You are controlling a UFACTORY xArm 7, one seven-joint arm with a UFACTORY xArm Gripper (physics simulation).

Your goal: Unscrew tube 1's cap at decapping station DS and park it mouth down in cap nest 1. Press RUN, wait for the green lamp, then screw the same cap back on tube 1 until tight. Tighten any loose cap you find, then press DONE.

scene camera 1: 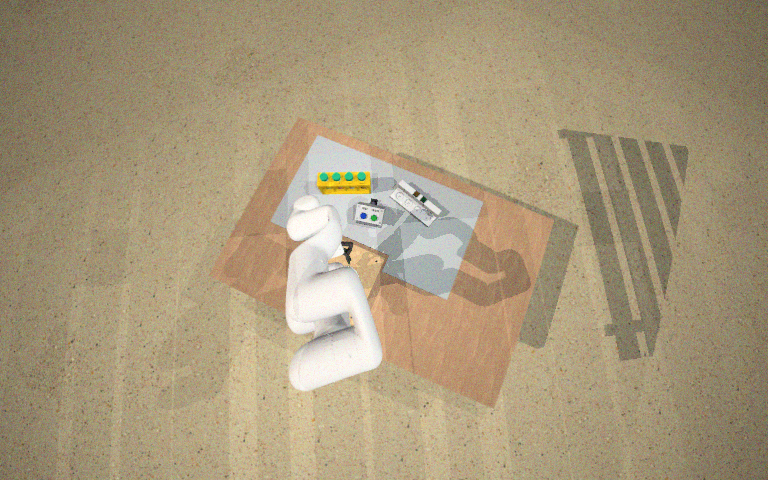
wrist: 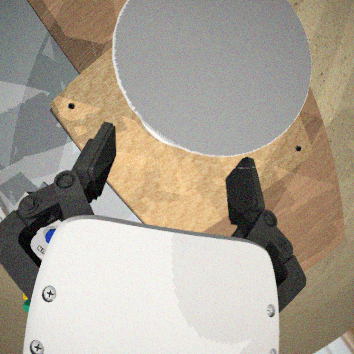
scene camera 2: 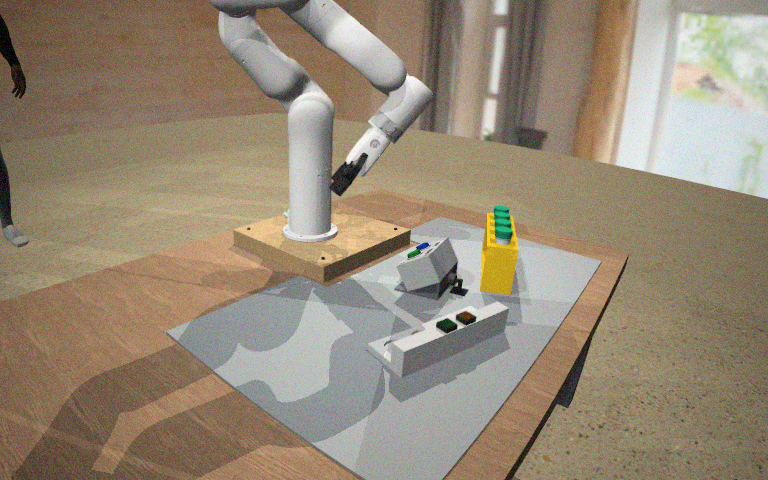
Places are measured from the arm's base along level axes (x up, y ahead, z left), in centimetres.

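Where they show: gripper, between the fingertips: [wrist: 177, 152] [scene camera 2: 335, 186]; arm's base, origin of its link: [wrist: 184, 99] [scene camera 2: 310, 232].
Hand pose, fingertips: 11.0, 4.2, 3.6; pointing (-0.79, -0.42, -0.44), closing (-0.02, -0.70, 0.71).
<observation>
Each offset is from my fingertips to the centre of the thing, as dx, dy, dz. "*": to the spot under its first point. Level surfaces: height alone.
My gripper [scene camera 1: 346, 251] [scene camera 2: 338, 187] [wrist: 177, 152] is open and empty, high over the wooden base plate near the arm's column. A yellow rack @(-9.1, +32.9, +16.5) [scene camera 1: 343, 185] [scene camera 2: 498, 271] holds a row of tubes with green caps [scene camera 1: 348, 176] [scene camera 2: 503, 232]. Their seating and numbers are not readable. A grey box @(-10.1, +26.0, +0.4) [scene camera 1: 369, 222] [scene camera 2: 428, 272] carries a blue button @(-7.9, +23.3, +2.0) [scene camera 1: 363, 215] [scene camera 2: 423, 246] [wrist: 50, 235] and a green button @(-7.9, +24.5, -2.4) [scene camera 1: 373, 217] [scene camera 2: 414, 253]. A white strip @(* -9.8, +40.2, -23.0) [scene camera 1: 433, 209] [scene camera 2: 436, 346] has round nests, a dark green lamp @(-9.0, +42.0, -17.3) [scene camera 1: 423, 199] [scene camera 2: 446, 325] and a brownish lamp @(-9.0, +42.9, -13.4) [scene camera 1: 416, 194] [scene camera 2: 466, 316]. Both lamps look unlit.
A small black fixture @(* -11.8, +32.0, +2.0) [scene camera 1: 373, 201] [scene camera 2: 459, 287] stands behind the box. The rack, box and strip are on a grey mat @(dx -14.3) [scene camera 1: 447, 283] [scene camera 2: 419, 441]. The arm is bolted to a wooden base plate [scene camera 1: 373, 266] [scene camera 2: 362, 251] [wrist: 150, 185]. A large grey round arm surface [wrist: 212, 75] fills the wrist view's top.
</observation>
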